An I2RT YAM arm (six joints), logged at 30 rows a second.
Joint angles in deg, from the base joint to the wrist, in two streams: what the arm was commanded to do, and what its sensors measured. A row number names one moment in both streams.
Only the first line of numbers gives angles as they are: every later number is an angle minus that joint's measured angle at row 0.
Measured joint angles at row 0:
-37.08, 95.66, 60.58, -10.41, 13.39, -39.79
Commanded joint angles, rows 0 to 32:
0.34, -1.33, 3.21, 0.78, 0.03, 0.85
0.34, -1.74, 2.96, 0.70, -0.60, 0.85
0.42, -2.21, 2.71, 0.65, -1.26, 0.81
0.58, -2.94, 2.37, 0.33, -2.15, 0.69
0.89, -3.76, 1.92, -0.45, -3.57, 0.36
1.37, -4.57, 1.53, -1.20, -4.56, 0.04
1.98, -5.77, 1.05, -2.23, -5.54, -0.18
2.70, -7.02, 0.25, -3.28, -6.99, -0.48
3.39, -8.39, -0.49, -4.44, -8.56, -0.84
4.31, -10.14, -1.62, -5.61, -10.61, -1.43
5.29, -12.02, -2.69, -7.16, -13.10, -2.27
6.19, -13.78, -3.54, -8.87, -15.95, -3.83
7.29, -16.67, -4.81, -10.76, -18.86, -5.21
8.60, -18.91, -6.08, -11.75, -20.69, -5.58
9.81, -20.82, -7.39, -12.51, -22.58, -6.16
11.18, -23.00, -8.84, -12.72, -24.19, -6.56
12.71, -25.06, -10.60, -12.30, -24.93, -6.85
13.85, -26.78, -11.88, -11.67, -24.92, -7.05
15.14, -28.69, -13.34, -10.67, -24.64, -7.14
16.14, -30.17, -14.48, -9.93, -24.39, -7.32
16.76, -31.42, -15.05, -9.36, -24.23, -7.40
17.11, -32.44, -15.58, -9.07, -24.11, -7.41
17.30, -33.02, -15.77, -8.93, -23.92, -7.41
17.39, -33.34, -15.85, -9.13, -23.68, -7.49
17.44, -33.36, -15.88, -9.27, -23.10, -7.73
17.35, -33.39, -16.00, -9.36, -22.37, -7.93
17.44, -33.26, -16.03, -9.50, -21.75, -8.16
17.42, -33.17, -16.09, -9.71, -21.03, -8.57
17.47, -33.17, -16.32, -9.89, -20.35, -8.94
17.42, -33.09, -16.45, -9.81, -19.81, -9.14
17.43, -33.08, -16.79, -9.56, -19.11, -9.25
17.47, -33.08, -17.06, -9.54, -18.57, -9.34
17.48, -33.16, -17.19, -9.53, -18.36, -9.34
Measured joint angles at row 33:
17.20, -32.53, -14.49, -10.41, -20.37, -8.11
